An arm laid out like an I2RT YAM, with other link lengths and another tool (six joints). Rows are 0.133 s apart.
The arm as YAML. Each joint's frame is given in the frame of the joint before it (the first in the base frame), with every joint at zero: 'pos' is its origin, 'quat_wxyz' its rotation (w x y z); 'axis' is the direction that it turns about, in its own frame. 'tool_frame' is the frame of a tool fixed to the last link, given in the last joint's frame.
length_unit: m
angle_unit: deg
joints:
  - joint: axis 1
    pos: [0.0, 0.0, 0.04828]
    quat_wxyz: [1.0, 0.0, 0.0, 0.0]
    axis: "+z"
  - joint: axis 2
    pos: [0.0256, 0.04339, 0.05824]
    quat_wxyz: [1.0, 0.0, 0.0, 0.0]
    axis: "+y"
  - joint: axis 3
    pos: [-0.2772, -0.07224, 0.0]
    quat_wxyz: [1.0, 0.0, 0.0, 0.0]
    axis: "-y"
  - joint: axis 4
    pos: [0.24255, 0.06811, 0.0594]
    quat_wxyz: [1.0, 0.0, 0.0, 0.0]
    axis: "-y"
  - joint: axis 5
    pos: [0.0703, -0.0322, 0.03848]
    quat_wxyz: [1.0, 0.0, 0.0, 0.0]
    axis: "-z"
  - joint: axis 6
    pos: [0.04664, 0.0, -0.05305]
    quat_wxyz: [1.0, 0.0, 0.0, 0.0]
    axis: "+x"
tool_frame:
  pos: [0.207, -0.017, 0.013]
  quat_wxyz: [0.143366, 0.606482, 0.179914, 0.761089]
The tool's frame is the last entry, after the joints.
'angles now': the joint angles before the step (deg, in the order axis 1, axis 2, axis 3, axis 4, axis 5, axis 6). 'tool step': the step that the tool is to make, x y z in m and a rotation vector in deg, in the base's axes. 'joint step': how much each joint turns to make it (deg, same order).
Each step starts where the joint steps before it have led.
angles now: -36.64, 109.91, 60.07, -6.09, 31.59, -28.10
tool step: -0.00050, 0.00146, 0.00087, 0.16, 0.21, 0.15
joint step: 0.08, -0.31, 0.00, -0.54, -0.04, -0.06
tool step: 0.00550, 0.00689, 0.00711, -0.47, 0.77, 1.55
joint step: 1.25, -1.14, -0.01, -1.04, 0.52, -0.84
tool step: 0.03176, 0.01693, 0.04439, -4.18, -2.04, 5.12
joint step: 4.26, -5.13, 0.01, 0.21, 1.40, -2.51
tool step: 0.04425, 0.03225, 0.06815, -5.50, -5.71, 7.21
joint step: 5.93, -7.52, -0.02, 1.75, 0.66, -2.92
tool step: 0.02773, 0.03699, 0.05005, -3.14, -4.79, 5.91
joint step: 5.15, -5.91, -0.20, 0.80, 0.06, -1.58
